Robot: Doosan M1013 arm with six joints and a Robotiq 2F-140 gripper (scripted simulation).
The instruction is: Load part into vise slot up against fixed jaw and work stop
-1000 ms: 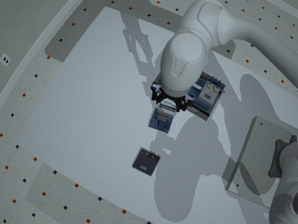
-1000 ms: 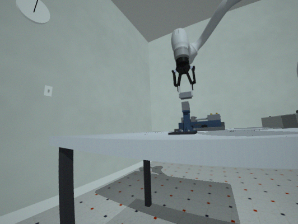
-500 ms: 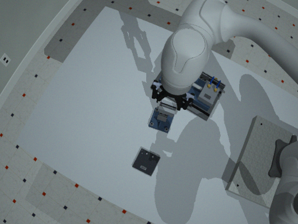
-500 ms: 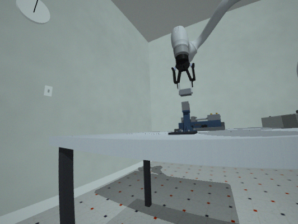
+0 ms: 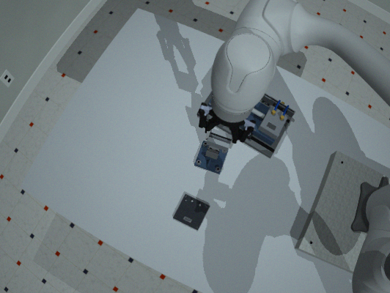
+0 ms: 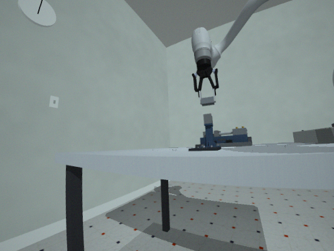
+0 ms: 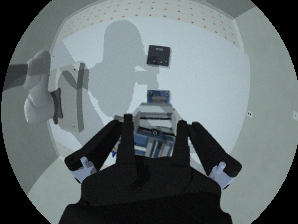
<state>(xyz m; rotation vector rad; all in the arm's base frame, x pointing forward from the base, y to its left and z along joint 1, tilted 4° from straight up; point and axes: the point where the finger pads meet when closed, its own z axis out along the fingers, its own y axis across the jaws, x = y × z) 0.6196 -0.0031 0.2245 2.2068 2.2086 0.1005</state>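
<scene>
Now: the part 20 mm below my hand. Round my hand: vise 60 mm behind, 190 mm to the right, 210 mm below; air cylinder 150 mm behind, 170 mm to the right, 170 mm below.
</scene>
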